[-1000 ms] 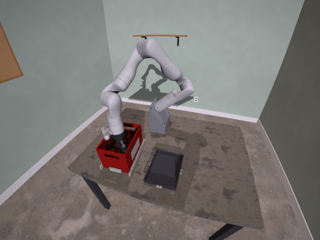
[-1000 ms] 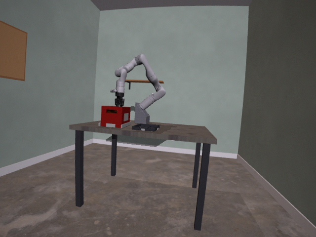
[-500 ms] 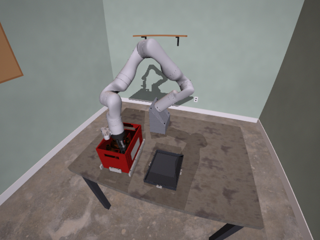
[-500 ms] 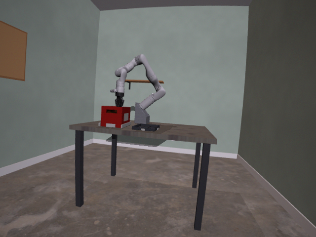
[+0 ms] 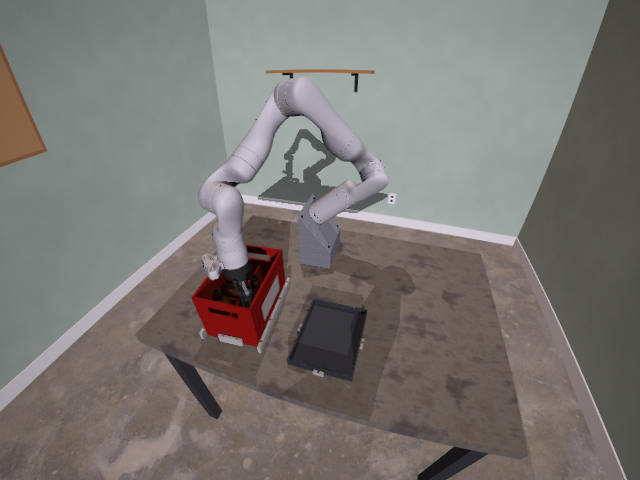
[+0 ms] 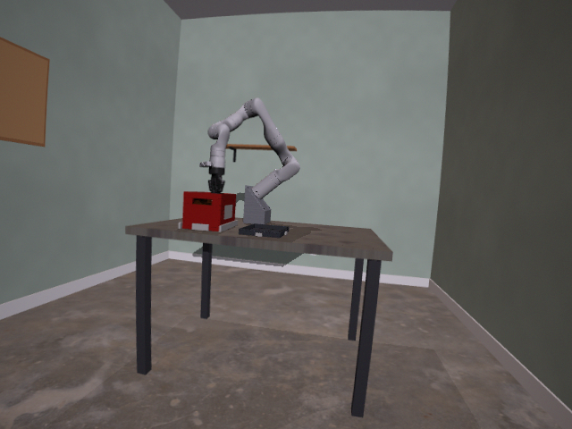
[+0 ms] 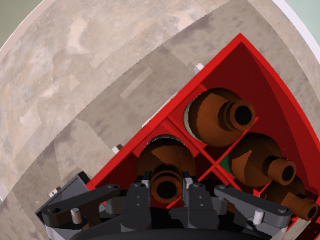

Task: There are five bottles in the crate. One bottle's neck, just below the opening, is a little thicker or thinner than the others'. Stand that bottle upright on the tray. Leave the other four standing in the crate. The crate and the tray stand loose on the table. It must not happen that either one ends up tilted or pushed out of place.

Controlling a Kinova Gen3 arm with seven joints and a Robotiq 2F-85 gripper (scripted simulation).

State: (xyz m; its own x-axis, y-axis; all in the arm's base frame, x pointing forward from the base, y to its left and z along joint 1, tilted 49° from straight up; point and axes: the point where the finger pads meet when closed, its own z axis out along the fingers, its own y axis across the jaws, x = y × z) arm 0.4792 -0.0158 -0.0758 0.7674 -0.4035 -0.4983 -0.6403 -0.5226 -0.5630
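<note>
My gripper is now 8 cm past the crate, 7 cm above it and 5 cm to the left of it. Also, from my hand: dark tray: 25 cm to the left, 14 cm below, 5 cm behind.
</note>
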